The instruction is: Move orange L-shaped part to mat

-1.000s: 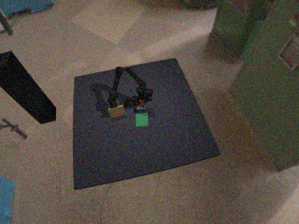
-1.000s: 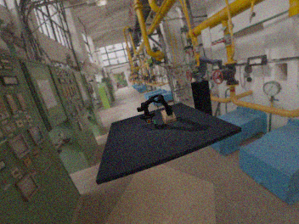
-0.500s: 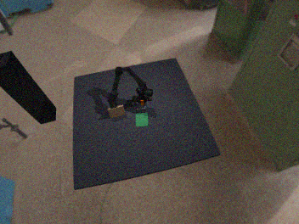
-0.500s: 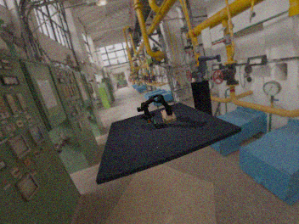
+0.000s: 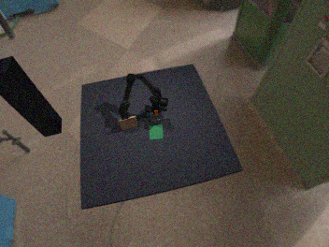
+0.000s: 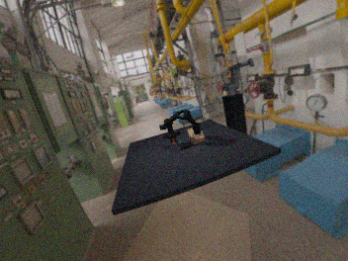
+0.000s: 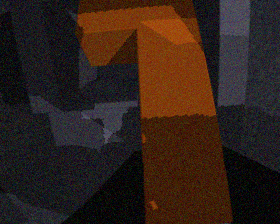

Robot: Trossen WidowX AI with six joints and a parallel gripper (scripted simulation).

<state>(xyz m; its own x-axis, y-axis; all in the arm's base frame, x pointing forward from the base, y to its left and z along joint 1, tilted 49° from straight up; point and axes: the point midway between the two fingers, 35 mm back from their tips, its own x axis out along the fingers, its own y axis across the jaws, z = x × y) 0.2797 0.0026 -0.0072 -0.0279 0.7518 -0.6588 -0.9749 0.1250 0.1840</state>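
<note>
Now: gripper tip 140 mm to the left of the green mat, 90 mm above it and 40 mm past it. Round my gripper tip: orange L-shaped part 40 mm to the left, 30 mm below, 10 mm behind.
</note>
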